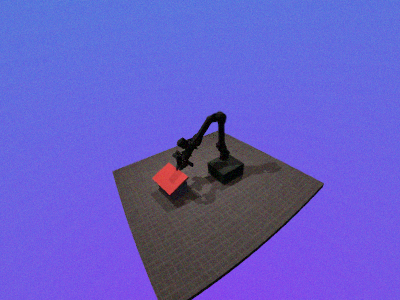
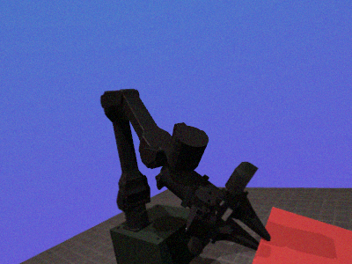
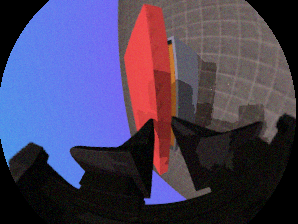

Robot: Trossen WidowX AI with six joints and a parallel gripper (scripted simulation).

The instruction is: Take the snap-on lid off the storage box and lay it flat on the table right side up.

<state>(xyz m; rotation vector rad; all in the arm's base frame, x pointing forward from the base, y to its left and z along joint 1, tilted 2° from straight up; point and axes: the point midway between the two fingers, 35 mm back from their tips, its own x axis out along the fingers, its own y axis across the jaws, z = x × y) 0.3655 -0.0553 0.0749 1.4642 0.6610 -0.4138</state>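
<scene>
The red lid lies 8 cm ahead of my gripper tip, 2 cm below it and 1 cm to the left of it. The rest, counted from my gripper tip: storage box (9 cm below, 7 cm ahead, 1 cm to the left).
</scene>
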